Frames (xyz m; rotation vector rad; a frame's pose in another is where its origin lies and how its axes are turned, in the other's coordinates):
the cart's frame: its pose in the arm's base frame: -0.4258 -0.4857 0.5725 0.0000 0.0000 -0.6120
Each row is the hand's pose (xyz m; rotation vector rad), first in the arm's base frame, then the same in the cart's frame.
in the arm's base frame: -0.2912 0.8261 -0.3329 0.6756 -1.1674 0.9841
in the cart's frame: -0.6435 1.1510 -0.9054 1.0652 -0.9729 1.4909
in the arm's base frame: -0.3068 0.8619 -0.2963 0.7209 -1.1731 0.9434
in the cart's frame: -0.6768 1.1714 -0.8688 1.1106 -0.9619 1.4461
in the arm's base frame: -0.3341 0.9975 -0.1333 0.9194 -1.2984 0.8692
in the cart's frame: -0.7771 1.2667 -0.7058 1.3468 -1.0210 1.3347
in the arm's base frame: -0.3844 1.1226 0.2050 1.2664 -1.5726 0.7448
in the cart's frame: -0.8901 1.3402 -0.3675 1.7716 -1.1781 1.1169
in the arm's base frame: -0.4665 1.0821 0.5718 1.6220 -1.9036 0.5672
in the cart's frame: -0.9340 1.2599 -0.0007 2.2066 -1.3807 0.8016
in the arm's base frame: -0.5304 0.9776 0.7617 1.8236 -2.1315 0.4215
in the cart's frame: -0.9263 1.1376 0.1892 2.4516 -1.5271 0.5491
